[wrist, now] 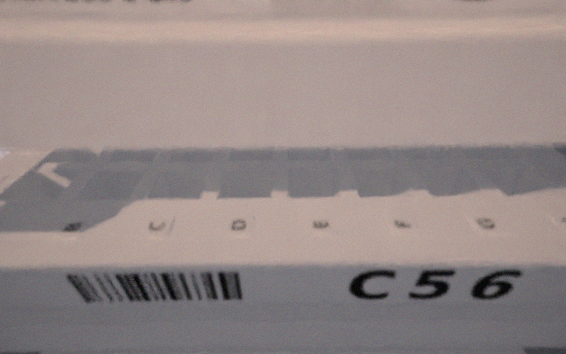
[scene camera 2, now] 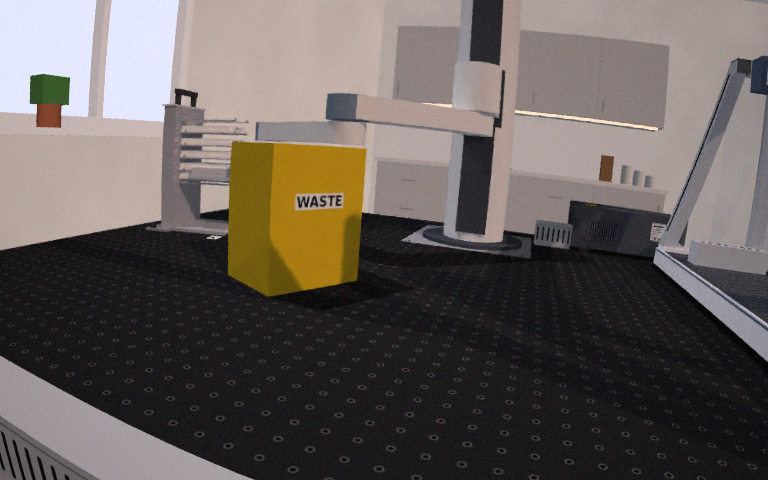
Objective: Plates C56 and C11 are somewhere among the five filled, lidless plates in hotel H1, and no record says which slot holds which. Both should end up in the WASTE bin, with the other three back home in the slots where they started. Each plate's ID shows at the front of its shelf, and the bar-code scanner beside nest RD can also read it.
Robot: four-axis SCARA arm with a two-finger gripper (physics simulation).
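Pixels of known places: gripper, between the fingertips: (scene camera 2: 203,170); arm's base, origin of its link: (scene camera 2: 472,244).
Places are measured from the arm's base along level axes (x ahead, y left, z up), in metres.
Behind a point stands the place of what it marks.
Observation:
Hotel H1 (scene camera 2: 171,164) @(x 0.387, y -0.610, z 0.160 m) is the grey tower at the left in the scene view, with plates stacked on its shelves. Plate C56 (wrist: 295,285) fills the lower part of the wrist view, its bar code and ID facing the camera; the front of the level above covers its rear wells. My gripper (scene camera 2: 210,172) @(x 0.308, y -0.582, z 0.145 m) reaches in at the lowest shelf, a grey shape half hidden behind the bin, and is shut on plate C11, just under C56. C11's label is hidden. The yellow WASTE bin (scene camera 2: 317,237) @(x 0.576, y -0.148, z 0.086 m) stands in front of the hotel. Nest RD cannot be made out.
The robot's column (scene camera 2: 475,186) @(x 0.077, y 0.002, z 0.149 m) stands behind the bin, and its upper link (scene camera 2: 419,116) @(x 0.310, y -0.085, z 0.281 m) reaches left above bin height. A grey vented box (scene camera 2: 553,234) @(x -0.045, y 0.203, z 0.045 m) and a dark box (scene camera 2: 614,229) @(x -0.034, y 0.358, z 0.080 m) stand right of the column. A slanted frame (scene camera 2: 702,152) @(x 0.083, y 0.519, z 0.293 m) rises at the right.

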